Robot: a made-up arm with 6 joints. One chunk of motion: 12 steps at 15 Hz.
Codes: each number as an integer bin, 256 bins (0 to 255) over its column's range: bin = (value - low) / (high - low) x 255, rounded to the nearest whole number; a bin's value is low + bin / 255 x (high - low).
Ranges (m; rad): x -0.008..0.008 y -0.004..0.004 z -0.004..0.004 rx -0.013..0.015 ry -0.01..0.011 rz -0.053..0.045
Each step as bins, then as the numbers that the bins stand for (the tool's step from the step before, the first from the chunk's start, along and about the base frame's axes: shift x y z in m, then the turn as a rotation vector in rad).
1 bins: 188 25 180 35 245 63
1 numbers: 0.00380 -0.00322 0.00165 -0.00916 0.01018 -0.02879
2 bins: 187 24 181 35 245 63
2 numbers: 0.00373 -0.00325 0.00168 -0.00916 0.01018 -0.02879
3 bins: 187 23 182 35 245 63
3 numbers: 0.00373 -0.00328 0.00171 -0.00916 0.01018 -0.02879
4 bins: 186 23 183 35 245 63
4 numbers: 0.00367 -0.00328 0.00174 -0.00916 0.01018 -0.02879
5 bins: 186 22 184 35 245 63
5 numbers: 0.00367 -0.00331 0.00177 -0.00916 0.01018 -0.02879
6 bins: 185 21 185 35 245 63
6 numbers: 0.00361 -0.00334 0.00180 -0.00916 0.01018 -0.02879
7 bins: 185 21 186 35 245 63
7 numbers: 0.00361 -0.00334 0.00184 -0.00916 0.01018 -0.02879
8 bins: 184 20 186 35 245 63
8 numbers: 0.00355 -0.00337 0.00184 -0.00916 0.01018 -0.02879
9 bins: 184 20 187 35 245 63
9 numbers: 0.00355 -0.00337 0.00187 -0.00916 0.01018 -0.02879
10 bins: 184 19 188 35 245 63
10 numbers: 0.00355 -0.00340 0.00190 -0.00916 0.01018 -0.02879
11 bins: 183 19 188 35 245 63
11 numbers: 0.00348 -0.00340 0.00190 -0.00916 0.01018 -0.02879
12 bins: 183 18 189 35 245 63
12 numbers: 0.00348 -0.00344 0.00193 -0.00916 0.01018 -0.02879
